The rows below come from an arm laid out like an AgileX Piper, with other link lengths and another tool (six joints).
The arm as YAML. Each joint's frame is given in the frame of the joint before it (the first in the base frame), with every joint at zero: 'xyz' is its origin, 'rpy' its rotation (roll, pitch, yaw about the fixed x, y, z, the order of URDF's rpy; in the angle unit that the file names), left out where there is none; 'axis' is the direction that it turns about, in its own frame. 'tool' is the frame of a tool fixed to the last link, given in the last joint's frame.
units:
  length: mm
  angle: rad
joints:
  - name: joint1
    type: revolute
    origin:
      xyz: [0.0, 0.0, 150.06]
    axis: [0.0, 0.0, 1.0]
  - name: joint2
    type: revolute
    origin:
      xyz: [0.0, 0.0, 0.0]
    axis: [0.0, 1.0, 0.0]
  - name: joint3
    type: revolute
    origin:
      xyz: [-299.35, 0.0, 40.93]
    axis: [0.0, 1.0, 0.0]
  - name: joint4
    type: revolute
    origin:
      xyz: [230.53, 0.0, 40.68]
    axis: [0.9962, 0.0, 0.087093]
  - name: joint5
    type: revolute
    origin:
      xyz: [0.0, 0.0, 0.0]
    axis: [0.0, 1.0, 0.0]
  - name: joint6
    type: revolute
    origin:
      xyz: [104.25, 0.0, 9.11]
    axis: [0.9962, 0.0, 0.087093]
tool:
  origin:
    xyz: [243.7, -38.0, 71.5]
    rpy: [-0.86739, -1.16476, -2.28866]
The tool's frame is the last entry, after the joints.
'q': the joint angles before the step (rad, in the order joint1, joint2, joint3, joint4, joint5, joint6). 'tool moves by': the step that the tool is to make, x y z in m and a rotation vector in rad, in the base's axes. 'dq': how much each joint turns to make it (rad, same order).
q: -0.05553 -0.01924 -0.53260 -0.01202 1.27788 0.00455
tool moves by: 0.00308 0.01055 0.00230 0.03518 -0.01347 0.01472
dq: 0.00001 0.00001 0.00000 0.03463 -0.01155 0.00997
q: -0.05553 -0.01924 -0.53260 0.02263 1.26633 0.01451
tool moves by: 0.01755 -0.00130 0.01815 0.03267 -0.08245 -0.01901
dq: 0.00001 -0.00002 0.03710 0.00624 -0.11851 0.03644
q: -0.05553 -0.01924 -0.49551 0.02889 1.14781 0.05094
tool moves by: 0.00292 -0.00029 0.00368 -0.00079 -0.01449 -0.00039
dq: 0.00001 0.00001 0.00603 -0.00010 -0.02056 -0.00028
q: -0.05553 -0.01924 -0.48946 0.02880 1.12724 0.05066
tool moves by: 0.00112 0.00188 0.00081 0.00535 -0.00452 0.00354
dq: 0.00001 -0.00004 0.00223 0.00661 -0.00641 0.00001
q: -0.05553 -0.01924 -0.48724 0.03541 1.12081 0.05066
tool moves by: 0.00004 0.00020 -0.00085 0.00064 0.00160 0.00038
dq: 0.00000 0.00002 0.00163 0.00068 -0.00001 -0.00001
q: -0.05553 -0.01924 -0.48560 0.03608 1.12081 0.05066
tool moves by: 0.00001 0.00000 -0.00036 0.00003 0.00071 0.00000
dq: -0.00002 0.00002 0.00071 0.00001 -0.00002 -0.00002
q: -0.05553 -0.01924 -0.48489 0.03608 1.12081 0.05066
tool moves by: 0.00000 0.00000 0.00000 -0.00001 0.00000 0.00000
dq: -0.00001 0.00000 0.00000 0.00001 0.00000 -0.00002
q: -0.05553 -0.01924 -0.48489 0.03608 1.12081 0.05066
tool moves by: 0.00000 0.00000 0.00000 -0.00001 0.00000 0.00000
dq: -0.00001 0.00000 0.00000 0.00001 0.00000 -0.00002
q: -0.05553 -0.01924 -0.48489 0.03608 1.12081 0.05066
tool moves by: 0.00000 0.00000 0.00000 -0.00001 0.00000 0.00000
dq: -0.00001 0.00000 0.00000 0.00001 0.00000 -0.00002
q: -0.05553 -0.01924 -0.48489 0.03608 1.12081 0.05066
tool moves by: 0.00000 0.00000 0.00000 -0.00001 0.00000 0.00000
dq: -0.00001 0.00000 0.00000 0.00001 0.00000 -0.00002
